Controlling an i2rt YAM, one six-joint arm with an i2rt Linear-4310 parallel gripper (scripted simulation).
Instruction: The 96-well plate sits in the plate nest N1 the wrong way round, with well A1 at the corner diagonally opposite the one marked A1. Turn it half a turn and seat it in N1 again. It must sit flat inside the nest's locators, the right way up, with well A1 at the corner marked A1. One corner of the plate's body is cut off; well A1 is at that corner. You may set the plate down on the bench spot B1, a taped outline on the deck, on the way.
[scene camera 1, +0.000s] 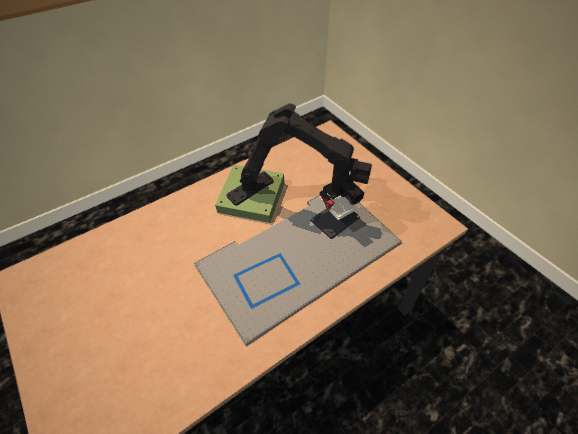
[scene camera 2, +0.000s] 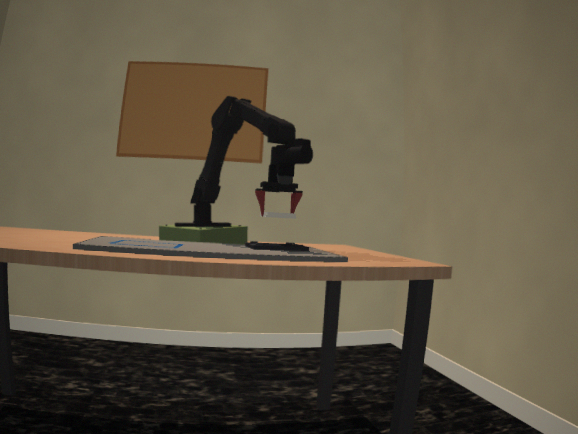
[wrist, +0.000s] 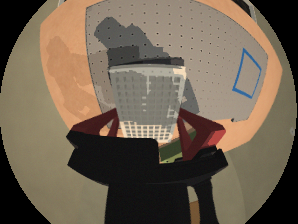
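A white 96-well plate (wrist: 145, 112) sits 12 cm from the lens, while the gripper (wrist: 148, 110) is 13 cm from the lens.
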